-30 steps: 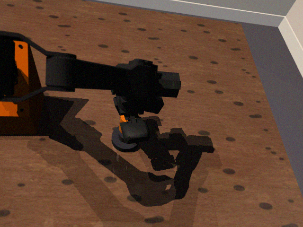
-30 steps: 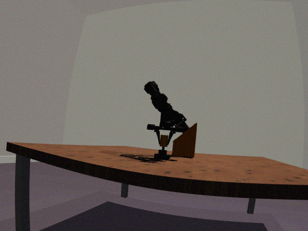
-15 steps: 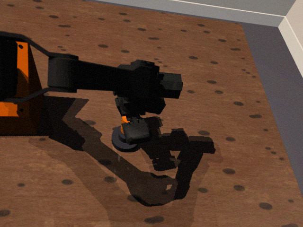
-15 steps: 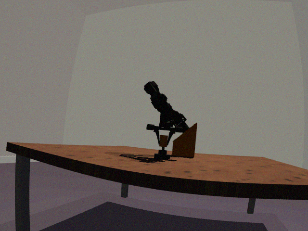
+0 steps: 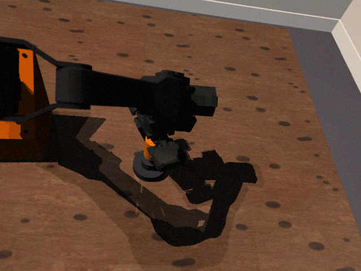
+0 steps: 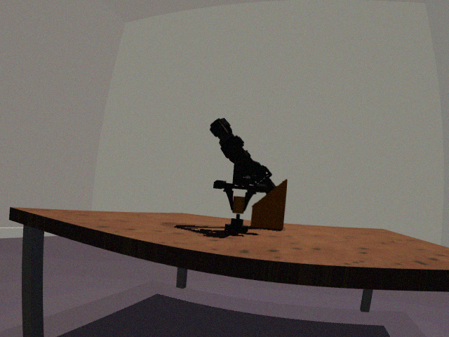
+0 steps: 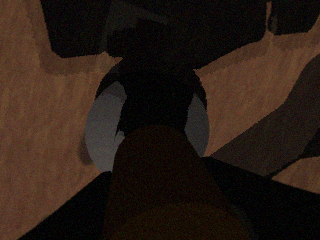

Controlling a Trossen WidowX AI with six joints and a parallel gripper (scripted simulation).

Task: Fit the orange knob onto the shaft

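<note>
Right now the knob is 2 cm above my gripper tip. The rest, counted from my gripper tip: dark pedestal (4 cm below).
</note>
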